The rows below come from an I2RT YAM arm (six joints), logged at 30 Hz.
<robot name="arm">
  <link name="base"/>
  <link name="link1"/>
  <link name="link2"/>
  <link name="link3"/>
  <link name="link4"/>
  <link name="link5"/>
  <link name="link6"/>
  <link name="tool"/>
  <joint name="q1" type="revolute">
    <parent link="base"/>
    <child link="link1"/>
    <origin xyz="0 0 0.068" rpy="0 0 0"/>
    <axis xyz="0 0 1"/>
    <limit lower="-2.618" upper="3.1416"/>
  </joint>
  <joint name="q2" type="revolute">
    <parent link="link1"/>
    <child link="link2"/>
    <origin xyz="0.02 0.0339 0.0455" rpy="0 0 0"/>
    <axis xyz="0 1 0"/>
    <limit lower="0" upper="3.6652"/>
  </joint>
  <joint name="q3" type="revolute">
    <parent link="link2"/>
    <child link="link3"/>
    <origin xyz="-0.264 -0.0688 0" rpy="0 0 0"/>
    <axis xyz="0 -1 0"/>
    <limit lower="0" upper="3.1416"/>
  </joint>
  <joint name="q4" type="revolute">
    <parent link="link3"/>
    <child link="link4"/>
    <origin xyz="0.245 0.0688 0.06" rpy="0 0 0"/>
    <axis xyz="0 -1 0"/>
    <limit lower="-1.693" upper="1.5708"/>
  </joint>
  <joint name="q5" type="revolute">
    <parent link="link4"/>
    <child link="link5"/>
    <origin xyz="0.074 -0.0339 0.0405" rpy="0 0 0"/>
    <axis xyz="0 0 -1"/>
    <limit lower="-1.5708" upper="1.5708"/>
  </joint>
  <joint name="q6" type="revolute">
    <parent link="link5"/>
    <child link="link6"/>
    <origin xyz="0.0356 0 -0.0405" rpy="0 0 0"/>
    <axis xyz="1 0 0"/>
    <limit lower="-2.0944" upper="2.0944"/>
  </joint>
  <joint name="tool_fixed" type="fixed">
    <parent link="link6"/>
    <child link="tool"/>
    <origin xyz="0 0 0" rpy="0 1.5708 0"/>
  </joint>
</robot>
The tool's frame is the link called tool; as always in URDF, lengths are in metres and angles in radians.
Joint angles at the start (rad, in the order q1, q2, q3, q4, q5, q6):
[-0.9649, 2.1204, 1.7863, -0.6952, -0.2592, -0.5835]
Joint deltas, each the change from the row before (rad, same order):
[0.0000, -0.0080, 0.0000, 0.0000, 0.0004, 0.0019]
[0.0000, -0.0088, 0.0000, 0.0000, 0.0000, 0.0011]
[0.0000, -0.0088, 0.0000, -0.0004, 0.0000, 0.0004]
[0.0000, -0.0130, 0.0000, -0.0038, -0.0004, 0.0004]
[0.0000, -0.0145, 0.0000, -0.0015, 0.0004, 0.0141]
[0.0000, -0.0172, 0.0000, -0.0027, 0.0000, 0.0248]
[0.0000, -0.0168, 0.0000, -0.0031, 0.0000, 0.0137]
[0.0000, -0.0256, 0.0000, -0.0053, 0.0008, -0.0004]
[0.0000, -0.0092, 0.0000, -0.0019, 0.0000, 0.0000]
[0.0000, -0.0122, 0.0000, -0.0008, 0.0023, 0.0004]
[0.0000, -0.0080, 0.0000, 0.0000, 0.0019, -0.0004]
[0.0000, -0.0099, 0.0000, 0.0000, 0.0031, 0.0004]
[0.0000, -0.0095, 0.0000, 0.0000, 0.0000, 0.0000]
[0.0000, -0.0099, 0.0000, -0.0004, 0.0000, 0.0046]
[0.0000, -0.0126, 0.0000, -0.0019, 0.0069, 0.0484]
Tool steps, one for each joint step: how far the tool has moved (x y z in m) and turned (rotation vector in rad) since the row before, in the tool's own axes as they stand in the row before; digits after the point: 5 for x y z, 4 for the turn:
[-0.00138, 0.00014, -0.00339, 0.0046, -0.0062, -0.0001]
[-0.00153, 0.00017, -0.00372, 0.0047, -0.0071, -0.0012]
[-0.00149, 0.00020, -0.00372, 0.0045, -0.0068, -0.0017]
[-0.00191, 0.00051, -0.00550, 0.0045, -0.0077, -0.0020]
[-0.00234, 0.00040, -0.00614, 0.0071, -0.0103, 0.0108]
[-0.00267, 0.00059, -0.00729, 0.0074, -0.0119, 0.0211]
[-0.00254, 0.00067, -0.00712, 0.0067, -0.0114, 0.0102]
[-0.00371, 0.00113, -0.01085, 0.0106, -0.0166, -0.0056]
[-0.00135, 0.00040, -0.00390, 0.0036, -0.0061, -0.0019]
[-0.00189, 0.00038, -0.00517, 0.0075, -0.0084, -0.0025]
[-0.00128, 0.00020, -0.00339, 0.0055, -0.0057, -0.0024]
[-0.00157, 0.00022, -0.00420, 0.0075, -0.0067, -0.0021]
[-0.00155, 0.00029, -0.00403, 0.0046, -0.0080, -0.0024]
[-0.00158, 0.00033, -0.00420, 0.0046, -0.0080, 0.0022]
[-0.00175, 0.00029, -0.00535, 0.0110, -0.0058, 0.0458]

